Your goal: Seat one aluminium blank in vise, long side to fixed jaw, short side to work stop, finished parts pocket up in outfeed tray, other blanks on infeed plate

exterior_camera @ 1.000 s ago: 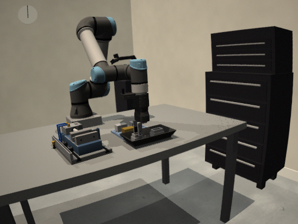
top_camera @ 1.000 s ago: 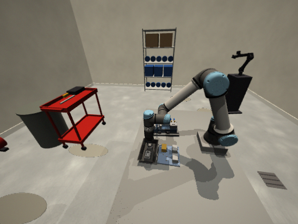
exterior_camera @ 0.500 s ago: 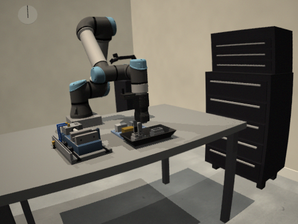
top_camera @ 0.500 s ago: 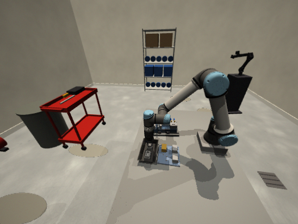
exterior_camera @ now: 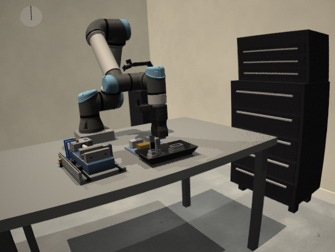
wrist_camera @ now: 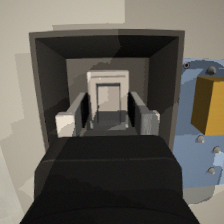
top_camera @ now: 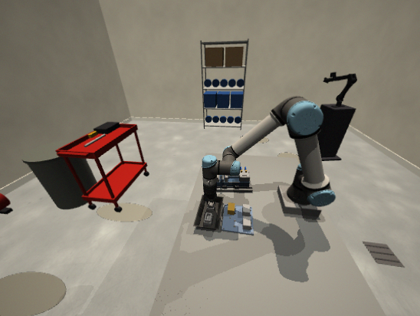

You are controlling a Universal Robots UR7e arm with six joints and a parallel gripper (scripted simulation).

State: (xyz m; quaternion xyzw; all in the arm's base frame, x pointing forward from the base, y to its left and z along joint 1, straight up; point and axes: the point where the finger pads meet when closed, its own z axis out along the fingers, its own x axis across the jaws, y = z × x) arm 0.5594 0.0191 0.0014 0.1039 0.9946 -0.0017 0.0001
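My hand is 190 mm past the aluminium blank, 140 mm to the right of it and 30 mm above it. The rest, counted from my hand: brass blank (120 mm behind, 30 mm to the left, 30 mm below); vise (150 mm behind, 230 mm to the right, 20 mm below).
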